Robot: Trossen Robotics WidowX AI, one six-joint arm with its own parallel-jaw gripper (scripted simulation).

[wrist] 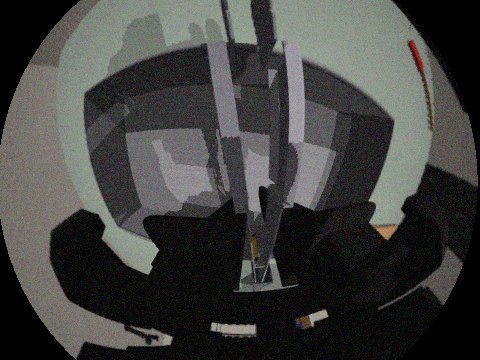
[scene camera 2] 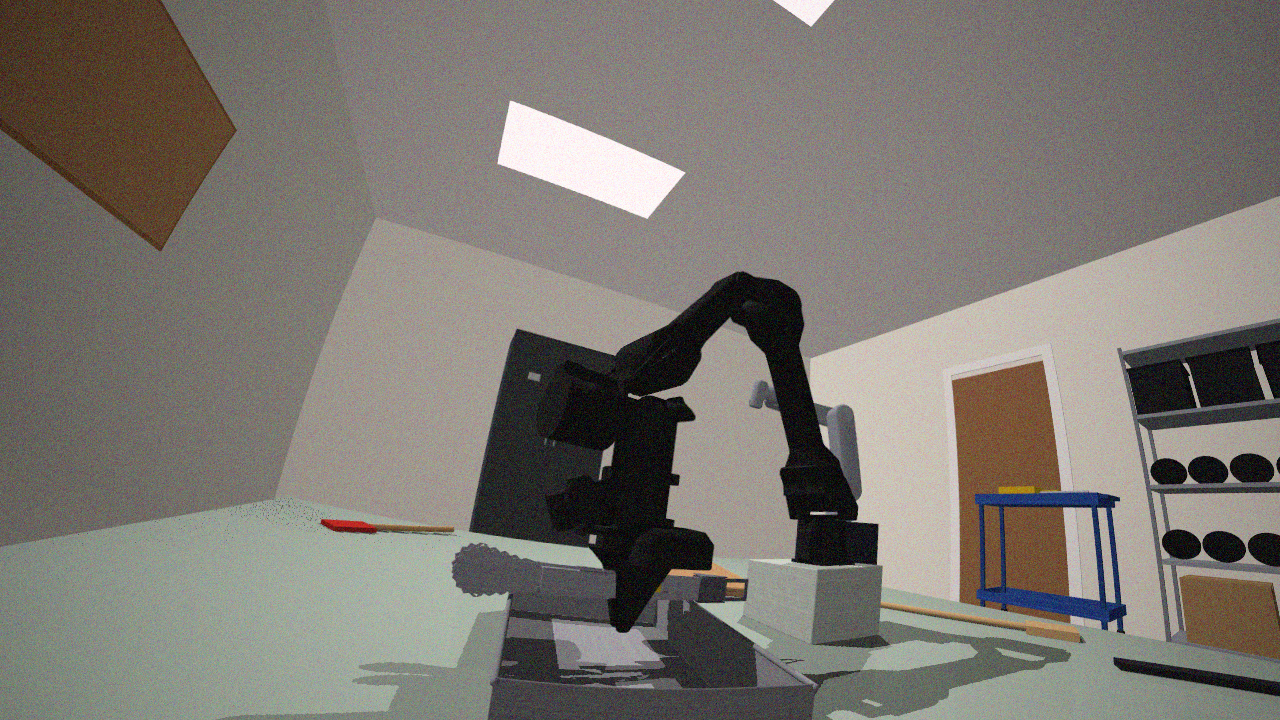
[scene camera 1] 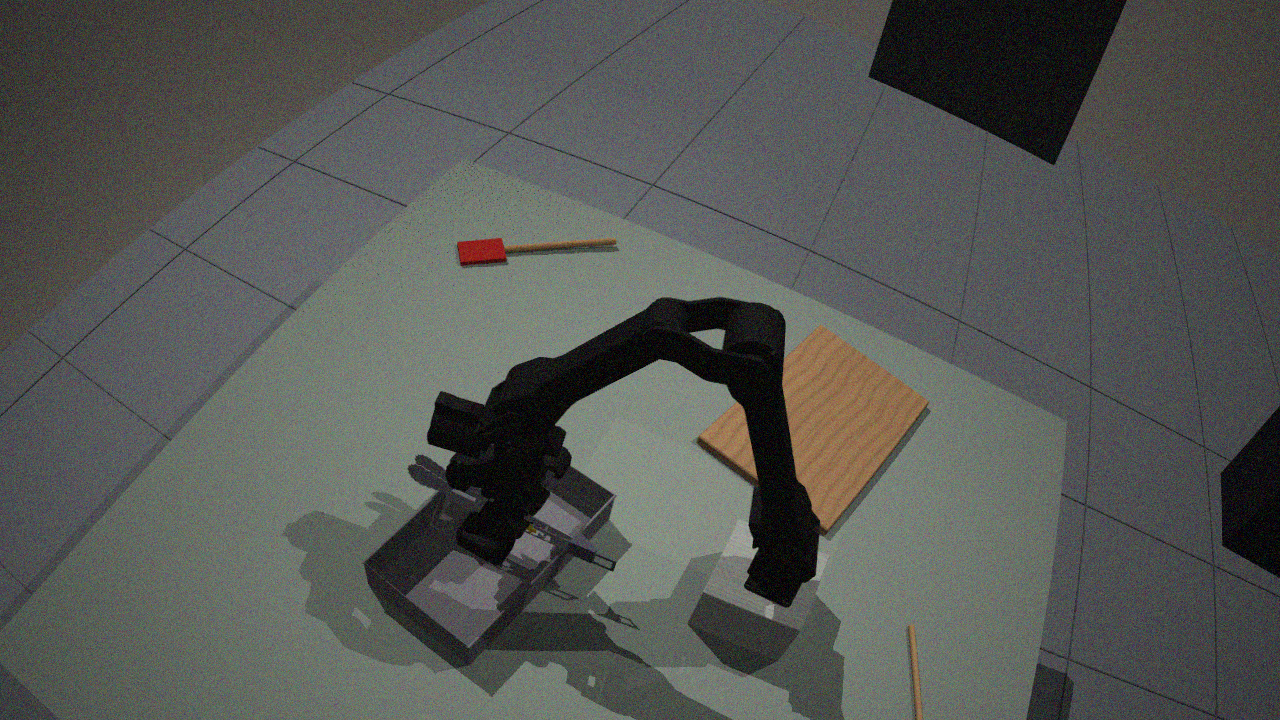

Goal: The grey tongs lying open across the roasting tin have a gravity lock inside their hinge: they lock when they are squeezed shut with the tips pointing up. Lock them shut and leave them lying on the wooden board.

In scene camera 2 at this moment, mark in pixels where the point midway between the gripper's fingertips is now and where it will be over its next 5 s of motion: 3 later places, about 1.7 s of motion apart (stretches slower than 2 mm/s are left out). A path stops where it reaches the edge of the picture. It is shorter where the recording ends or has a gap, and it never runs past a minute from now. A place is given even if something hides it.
My gripper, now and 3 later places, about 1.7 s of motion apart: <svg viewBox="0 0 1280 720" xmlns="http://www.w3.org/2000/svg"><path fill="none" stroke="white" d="M619 629L592 515L606 508L684 516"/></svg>
